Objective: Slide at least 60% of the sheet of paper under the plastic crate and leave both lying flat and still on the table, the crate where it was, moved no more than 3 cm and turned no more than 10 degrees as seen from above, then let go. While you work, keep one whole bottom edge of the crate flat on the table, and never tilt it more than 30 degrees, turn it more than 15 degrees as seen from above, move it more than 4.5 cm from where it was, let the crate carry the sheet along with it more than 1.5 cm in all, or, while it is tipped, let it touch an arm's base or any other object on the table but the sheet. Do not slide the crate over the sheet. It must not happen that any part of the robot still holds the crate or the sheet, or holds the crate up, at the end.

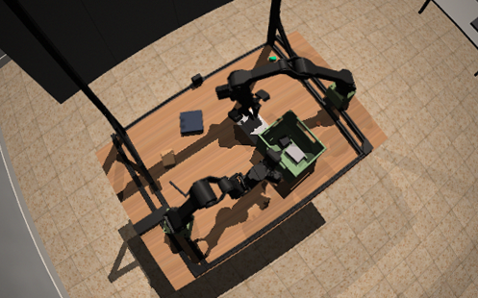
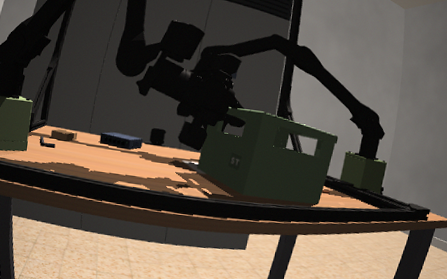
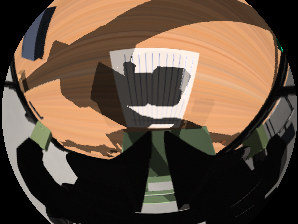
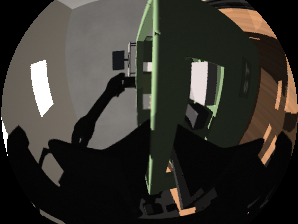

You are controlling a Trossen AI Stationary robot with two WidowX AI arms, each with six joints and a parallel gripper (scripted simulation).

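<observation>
The paper lies 2 cm ahead of my left hand and 9 cm below it. Also, from my left hand: plastic crate (21 cm ahead, 3 cm to the left, 2 cm below).
</observation>
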